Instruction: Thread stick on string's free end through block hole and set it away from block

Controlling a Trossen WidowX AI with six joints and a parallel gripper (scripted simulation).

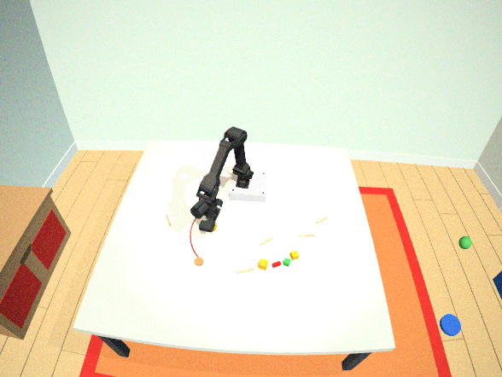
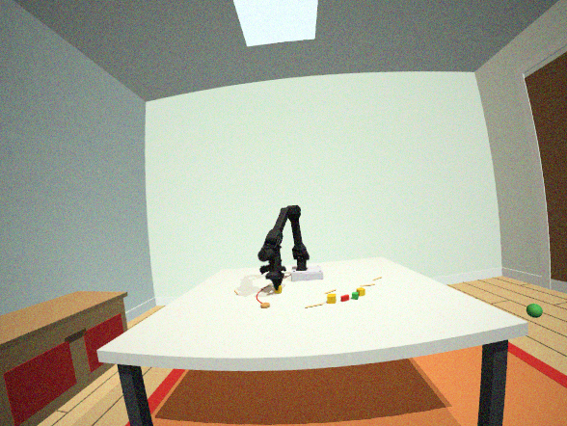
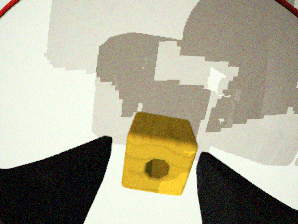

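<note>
The yellow block lies right at my gripper tip. Also, from my gripper tip: thin wooden stick 110 mm behind, 80 mm to the right, 20 mm below; red block 160 mm ahead, 320 mm to the left, 10 mm below; round wooden button 200 mm ahead, 20 mm to the right, 10 mm below.
</note>
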